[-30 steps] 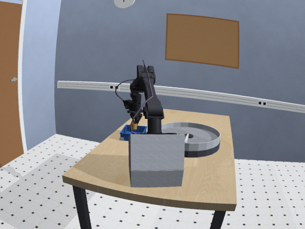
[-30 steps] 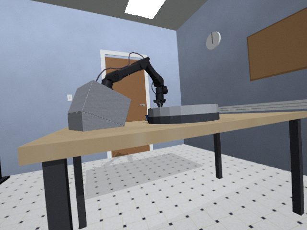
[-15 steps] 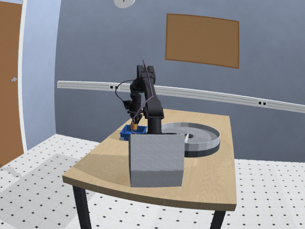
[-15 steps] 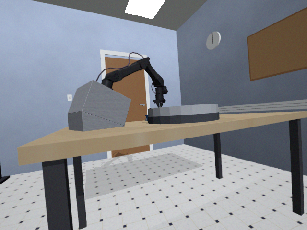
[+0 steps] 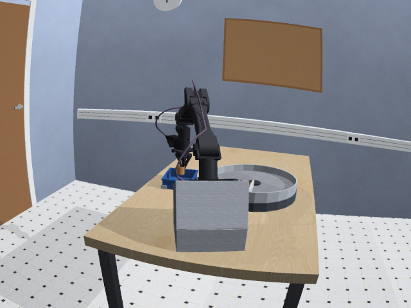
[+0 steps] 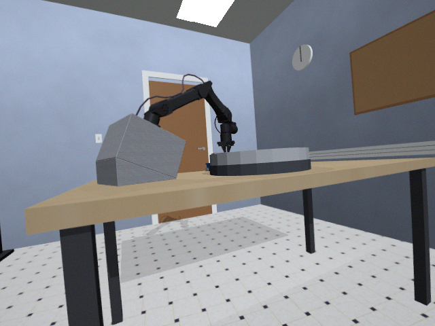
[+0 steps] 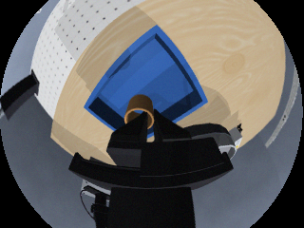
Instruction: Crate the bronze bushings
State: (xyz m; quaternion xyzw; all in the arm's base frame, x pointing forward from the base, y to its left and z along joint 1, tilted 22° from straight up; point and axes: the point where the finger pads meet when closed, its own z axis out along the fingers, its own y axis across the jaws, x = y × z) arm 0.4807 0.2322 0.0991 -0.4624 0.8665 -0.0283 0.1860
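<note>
Now: the blue crate 6 cm below my hand, 1 cm to the left of it and 1 cm behind it. Round my hand: grey turntable (35 cm to the right, 3 cm below, 2 cm behind).
</note>
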